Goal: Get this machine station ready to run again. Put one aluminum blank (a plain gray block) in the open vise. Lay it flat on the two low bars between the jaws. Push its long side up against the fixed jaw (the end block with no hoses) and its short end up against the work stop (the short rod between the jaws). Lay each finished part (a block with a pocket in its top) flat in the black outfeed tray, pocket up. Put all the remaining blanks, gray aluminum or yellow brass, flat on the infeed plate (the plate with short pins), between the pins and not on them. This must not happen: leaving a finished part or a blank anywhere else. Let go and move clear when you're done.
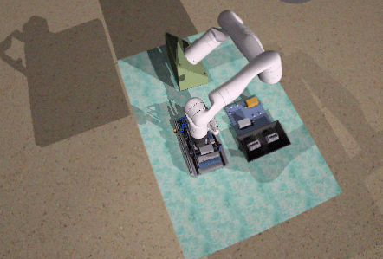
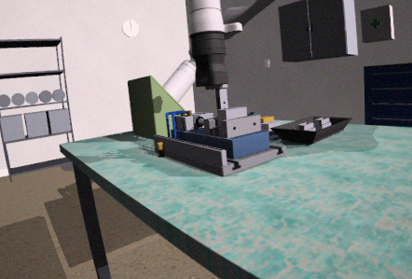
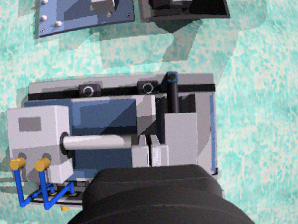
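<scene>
Now: hand 30 mm short of the gray blank and 20 mm above it. The rest, counted from my hand: fixed jaw: 60 mm ahead, 40 mm below; blue infeed plate: 270 mm to the left, 120 mm below, 110 mm behind; vise: 80 mm below, 40 mm behind.
</scene>
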